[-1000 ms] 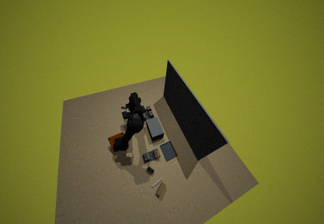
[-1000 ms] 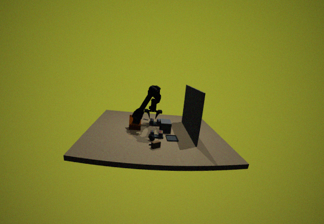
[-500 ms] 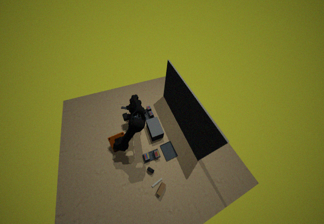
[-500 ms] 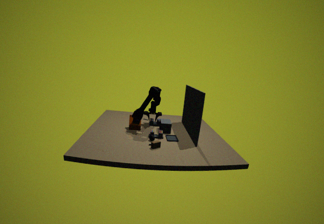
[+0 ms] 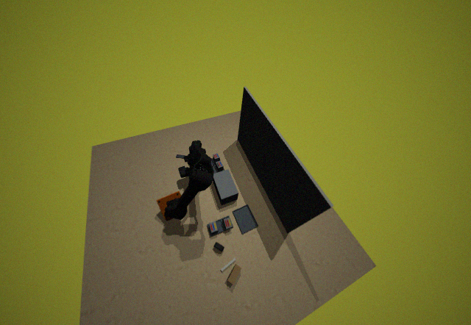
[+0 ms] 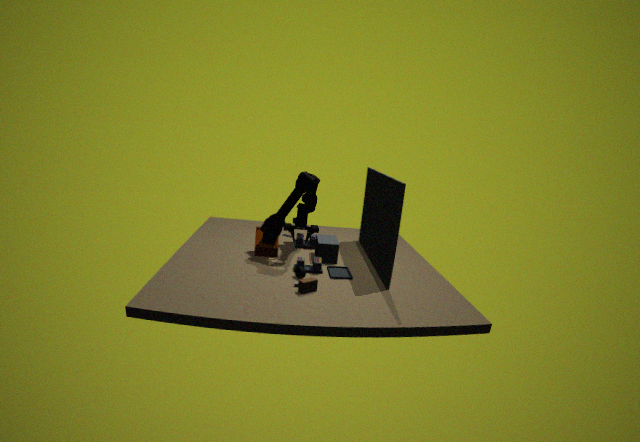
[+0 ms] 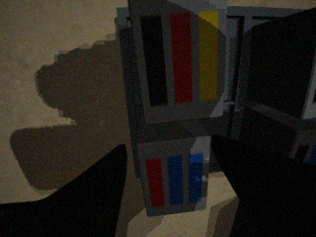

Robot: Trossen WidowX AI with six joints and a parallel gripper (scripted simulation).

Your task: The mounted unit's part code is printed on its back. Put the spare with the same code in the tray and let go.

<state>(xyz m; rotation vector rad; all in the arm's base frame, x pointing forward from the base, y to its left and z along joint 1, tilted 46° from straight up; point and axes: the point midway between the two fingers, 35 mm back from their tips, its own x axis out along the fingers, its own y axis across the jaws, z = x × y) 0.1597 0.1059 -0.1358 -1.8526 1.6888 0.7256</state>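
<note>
My gripper tip is 170 mm short of the flat grey tray, 350 mm to the left of it and 20 mm above it. The rest, counted from my gripper tip: grey mounted unit: 130 mm ahead, 150 mm to the right, 30 mm above; brown card: 20 mm ahead, 560 mm to the right, 10 mm above; tall dark panel: 370 mm ahead, 160 mm to the right, 210 mm above.
</note>
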